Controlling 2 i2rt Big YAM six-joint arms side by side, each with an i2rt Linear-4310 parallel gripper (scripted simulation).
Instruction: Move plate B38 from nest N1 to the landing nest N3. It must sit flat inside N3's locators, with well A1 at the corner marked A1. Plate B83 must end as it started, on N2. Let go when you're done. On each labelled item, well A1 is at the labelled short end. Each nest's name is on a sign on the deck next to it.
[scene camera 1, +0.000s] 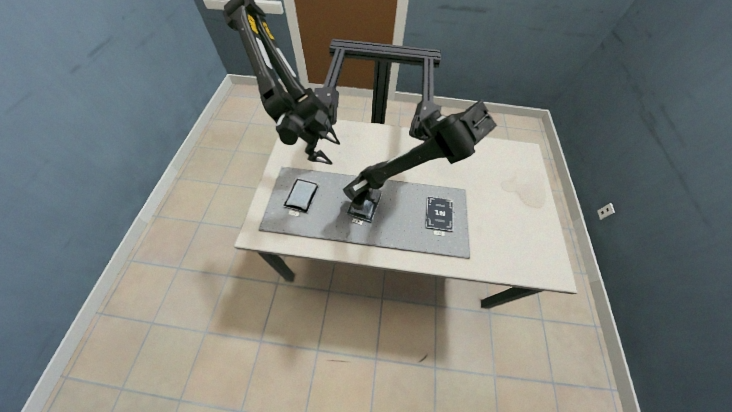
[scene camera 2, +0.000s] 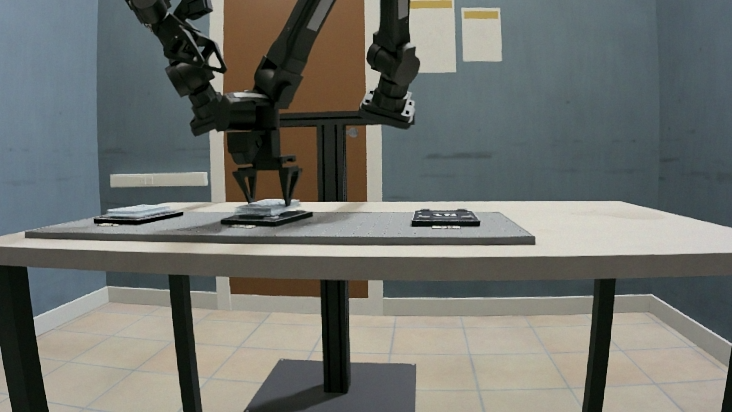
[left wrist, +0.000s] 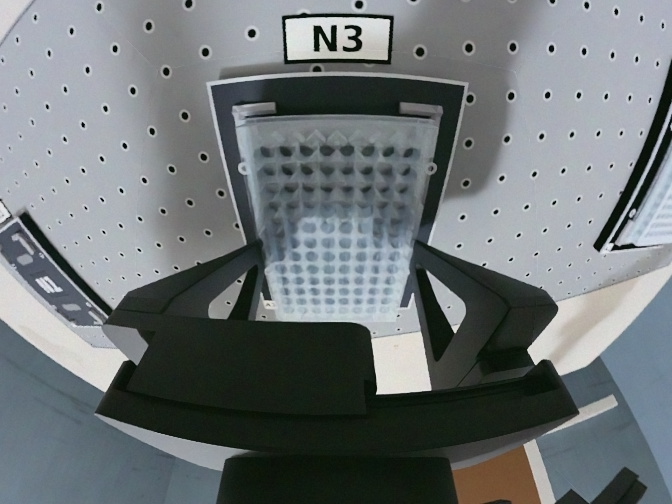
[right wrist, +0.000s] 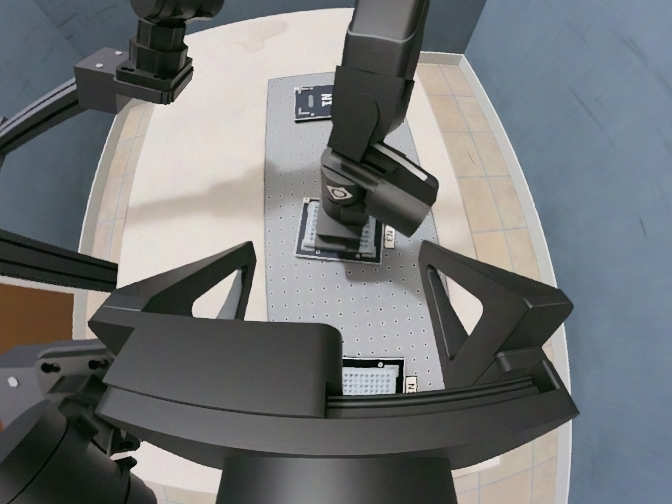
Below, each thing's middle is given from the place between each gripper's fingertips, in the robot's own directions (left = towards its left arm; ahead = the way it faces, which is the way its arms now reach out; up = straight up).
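Let me give you nest N2 (right wrist: 347, 363) from my left hand: it's 300 mm to the right, 10 mm ahead and 30 mm below. Nest N1 (right wrist: 301, 101) is 350 mm to the left of that left hand, 10 mm behind it and 30 mm below it, and the nest N3 (left wrist: 327, 95) is 30 mm below my left hand.
From my right hand (scene camera 2: 214, 68), nest N2 is 170 mm to the right, 20 mm ahead and 310 mm below. Nest N1 is 470 mm to the left of my right hand and 310 mm below it, and then there's nest N3, 120 mm to the left of my right hand, 10 mm ahead of it and 310 mm below it.
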